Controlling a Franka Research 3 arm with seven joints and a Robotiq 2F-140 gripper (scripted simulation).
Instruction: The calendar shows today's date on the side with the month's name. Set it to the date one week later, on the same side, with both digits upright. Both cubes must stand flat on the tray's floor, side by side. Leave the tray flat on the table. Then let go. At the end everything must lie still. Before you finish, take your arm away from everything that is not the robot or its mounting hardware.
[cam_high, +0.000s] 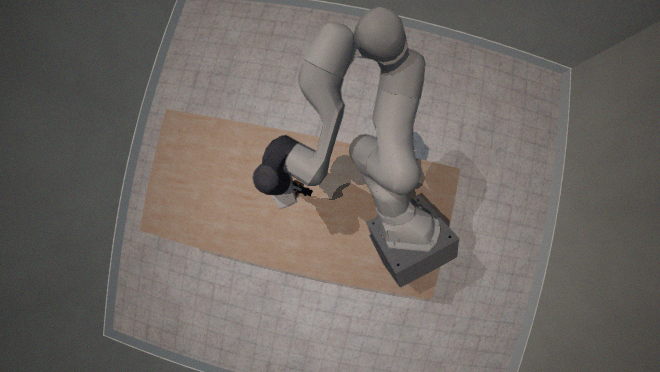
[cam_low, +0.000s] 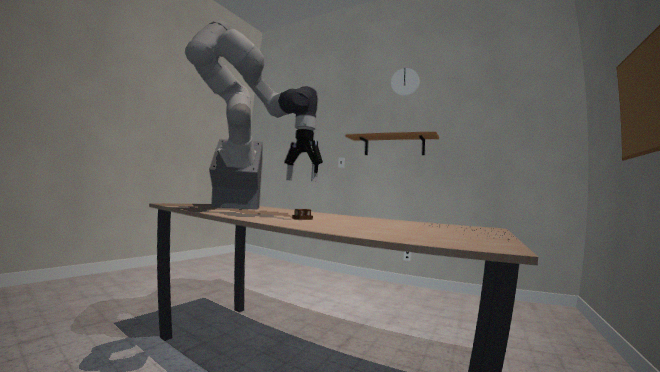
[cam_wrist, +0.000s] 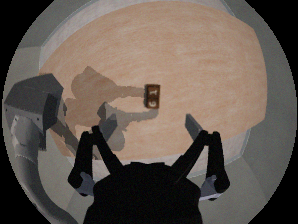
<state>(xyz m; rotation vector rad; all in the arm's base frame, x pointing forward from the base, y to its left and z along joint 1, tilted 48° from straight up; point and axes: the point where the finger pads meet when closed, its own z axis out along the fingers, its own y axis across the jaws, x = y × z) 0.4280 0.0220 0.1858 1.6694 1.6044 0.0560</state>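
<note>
The calendar cube is 140 mm below my hand.
</note>
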